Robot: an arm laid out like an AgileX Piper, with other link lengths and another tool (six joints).
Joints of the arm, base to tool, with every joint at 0 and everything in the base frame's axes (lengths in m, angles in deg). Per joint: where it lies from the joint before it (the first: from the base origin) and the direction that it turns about. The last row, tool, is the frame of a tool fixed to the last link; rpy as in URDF.
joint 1: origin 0.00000 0.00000 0.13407 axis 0 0 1
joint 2: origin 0.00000 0.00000 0.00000 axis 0 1 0
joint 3: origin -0.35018 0.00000 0.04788 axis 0 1 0
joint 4: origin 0.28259 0.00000 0.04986 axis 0.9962 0 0.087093
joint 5: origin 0.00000 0.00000 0.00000 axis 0 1 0
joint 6: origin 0.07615 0.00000 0.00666 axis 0.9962 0 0.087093
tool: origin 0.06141 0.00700 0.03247 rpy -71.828 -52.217 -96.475
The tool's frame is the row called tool.
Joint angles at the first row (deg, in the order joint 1, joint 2, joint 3, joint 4, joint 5, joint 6):
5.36 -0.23 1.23 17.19 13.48 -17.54
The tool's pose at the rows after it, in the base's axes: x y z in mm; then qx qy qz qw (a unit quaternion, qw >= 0):
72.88 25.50 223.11 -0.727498 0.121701 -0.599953 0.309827
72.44 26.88 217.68 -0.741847 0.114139 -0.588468 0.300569
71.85 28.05 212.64 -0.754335 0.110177 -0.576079 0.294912
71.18 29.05 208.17 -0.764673 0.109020 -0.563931 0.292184
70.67 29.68 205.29 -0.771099 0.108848 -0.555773 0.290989
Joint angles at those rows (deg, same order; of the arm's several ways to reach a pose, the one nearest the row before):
5.37 -0.44 1.56 16.05 15.46 -18.15
5.36 -0.45 1.58 15.15 17.52 -18.70
5.37 -0.46 1.58 14.60 19.53 -18.96
5.37 -0.45 1.58 14.37 21.36 -19.04
5.37 -0.45 1.58 14.27 22.55 -19.05

